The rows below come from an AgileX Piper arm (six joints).
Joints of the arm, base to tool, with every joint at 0 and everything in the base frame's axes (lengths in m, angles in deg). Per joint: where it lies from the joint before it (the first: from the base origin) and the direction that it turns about. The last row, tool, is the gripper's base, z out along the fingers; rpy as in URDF.
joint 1: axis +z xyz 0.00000 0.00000 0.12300
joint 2: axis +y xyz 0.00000 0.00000 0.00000
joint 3: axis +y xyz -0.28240 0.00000 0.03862
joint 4: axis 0.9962 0 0.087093 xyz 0.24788 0.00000 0.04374
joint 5: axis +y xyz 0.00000 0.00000 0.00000
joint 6: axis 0.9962 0 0.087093 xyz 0.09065 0.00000 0.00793
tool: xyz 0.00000 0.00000 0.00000 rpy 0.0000 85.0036 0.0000
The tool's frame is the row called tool.
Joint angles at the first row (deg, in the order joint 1, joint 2, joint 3, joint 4, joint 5, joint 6):
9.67 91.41 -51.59 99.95 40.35 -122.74
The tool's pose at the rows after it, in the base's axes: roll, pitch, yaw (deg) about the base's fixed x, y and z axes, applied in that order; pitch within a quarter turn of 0, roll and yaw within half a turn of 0; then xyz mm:
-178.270, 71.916, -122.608, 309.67, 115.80, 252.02
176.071, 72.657, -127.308, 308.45, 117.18, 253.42
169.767, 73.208, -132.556, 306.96, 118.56, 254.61
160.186, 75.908, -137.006, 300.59, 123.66, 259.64
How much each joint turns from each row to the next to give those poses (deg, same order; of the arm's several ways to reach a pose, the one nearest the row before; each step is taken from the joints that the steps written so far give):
0.00 0.00 -0.27 0.00 3.52 0.75
0.01 0.00 -0.06 0.00 1.40 1.46
0.00 0.00 0.00 0.00 1.48 1.46
0.00 0.00 0.00 0.00 6.04 0.44

